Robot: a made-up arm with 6 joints. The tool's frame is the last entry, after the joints. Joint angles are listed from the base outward. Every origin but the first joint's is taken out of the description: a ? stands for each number. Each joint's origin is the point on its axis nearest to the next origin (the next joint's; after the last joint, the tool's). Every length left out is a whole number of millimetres.
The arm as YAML. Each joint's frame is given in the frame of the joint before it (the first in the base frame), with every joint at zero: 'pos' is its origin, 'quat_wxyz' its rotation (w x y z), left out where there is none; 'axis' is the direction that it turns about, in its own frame. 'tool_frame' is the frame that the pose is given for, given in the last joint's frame.
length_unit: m
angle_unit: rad
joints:
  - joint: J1
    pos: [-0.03, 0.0, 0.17]
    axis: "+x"
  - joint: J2
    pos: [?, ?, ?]
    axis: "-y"
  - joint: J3
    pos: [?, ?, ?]
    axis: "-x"
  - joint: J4
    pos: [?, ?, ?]
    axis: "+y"
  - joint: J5
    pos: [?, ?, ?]
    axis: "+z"
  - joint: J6
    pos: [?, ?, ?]
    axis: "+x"
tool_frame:
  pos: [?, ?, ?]
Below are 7 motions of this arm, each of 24 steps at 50 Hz.
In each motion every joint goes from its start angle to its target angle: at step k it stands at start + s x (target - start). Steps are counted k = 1, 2, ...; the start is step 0. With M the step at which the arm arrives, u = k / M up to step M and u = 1 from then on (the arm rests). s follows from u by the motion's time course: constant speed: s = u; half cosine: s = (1 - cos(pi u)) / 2; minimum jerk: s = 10 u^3 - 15 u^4 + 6 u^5.
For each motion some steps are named. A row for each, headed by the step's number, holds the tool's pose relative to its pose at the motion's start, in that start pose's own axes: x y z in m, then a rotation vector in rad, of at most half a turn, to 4 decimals.
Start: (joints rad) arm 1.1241 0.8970 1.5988 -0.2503 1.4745 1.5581
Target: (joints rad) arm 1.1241 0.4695 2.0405 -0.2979 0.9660 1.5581
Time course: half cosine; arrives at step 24
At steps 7, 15, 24:
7: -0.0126 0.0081 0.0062 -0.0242 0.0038 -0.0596
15: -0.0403 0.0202 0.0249 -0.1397 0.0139 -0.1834
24: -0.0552 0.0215 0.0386 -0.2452 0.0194 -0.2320

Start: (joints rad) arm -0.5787 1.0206 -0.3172 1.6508 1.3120 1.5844
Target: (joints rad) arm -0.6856 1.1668 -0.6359 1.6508 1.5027 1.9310
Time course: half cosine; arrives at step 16
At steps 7, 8, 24:
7: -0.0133 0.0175 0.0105 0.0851 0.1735 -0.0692
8: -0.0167 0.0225 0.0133 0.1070 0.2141 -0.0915
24: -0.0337 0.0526 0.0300 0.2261 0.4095 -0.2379

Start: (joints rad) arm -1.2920 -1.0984 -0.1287 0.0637 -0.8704 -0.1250
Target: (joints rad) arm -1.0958 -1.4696 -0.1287 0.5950 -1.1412 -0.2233
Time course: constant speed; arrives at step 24
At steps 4, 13, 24:
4: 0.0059 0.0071 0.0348 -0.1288 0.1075 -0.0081
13: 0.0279 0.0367 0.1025 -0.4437 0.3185 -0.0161
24: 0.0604 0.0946 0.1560 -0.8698 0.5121 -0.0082

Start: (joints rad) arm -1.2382 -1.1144 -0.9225 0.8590 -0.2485 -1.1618
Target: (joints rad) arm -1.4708 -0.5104 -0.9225 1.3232 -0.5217 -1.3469
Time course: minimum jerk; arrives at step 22
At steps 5, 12, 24:
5: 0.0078 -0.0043 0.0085 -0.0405 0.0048 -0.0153
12: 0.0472 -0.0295 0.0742 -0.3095 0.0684 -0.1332
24: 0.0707 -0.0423 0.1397 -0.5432 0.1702 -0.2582

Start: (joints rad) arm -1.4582 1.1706 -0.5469 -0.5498 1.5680 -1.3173
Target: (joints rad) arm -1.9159 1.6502 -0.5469 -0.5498 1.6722 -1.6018
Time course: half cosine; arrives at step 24
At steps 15, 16, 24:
15: -0.1161 0.0006 0.0186 -0.3182 -0.5022 -0.0847
16: -0.1277 0.0016 0.0173 -0.3440 -0.5433 -0.1009
24: -0.1788 0.0078 0.0056 -0.4508 -0.7132 -0.1856

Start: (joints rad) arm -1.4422 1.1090 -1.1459 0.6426 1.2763 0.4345
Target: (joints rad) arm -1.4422 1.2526 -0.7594 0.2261 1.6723 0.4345
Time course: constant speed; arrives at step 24
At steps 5, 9, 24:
5: -0.0006 0.0110 0.0219 -0.1174 0.0738 0.0309
9: 0.0010 0.0215 0.0386 -0.2096 0.1414 0.0559
24: 0.0237 0.0721 0.0883 -0.5335 0.4600 0.1463

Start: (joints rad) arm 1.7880 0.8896 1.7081 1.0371 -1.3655 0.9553
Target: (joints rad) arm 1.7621 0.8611 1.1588 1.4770 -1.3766 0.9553
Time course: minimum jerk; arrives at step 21
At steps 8, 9, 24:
8: -0.0086 0.0016 -0.0054 -0.1040 0.1599 0.0092
9: -0.0114 0.0019 -0.0067 -0.1349 0.2056 0.0155
24: -0.0359 0.0015 -0.0124 -0.3781 0.5398 0.1186

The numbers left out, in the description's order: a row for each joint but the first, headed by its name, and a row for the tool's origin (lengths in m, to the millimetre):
J2: 0.0 0.19 -0.08
J3: -0.18 0.0 -0.03
J4: 0.0 -0.07 -0.07
J5: 0.04 0.0 0.21
J6: -0.09 0.01 0.0
tool: 0.0 -0.15 -0.08

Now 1 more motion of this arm.
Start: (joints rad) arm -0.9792 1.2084 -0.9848 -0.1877 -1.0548 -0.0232
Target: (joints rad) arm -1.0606 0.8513 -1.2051 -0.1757 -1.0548 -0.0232
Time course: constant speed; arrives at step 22
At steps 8, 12, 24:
8: -0.0237 0.0092 0.0301 -0.0585 0.0916 -0.1057
12: -0.0351 0.0155 0.0447 -0.0857 0.1341 -0.1613
24: -0.0622 0.0360 0.0794 -0.1472 0.2301 -0.3073

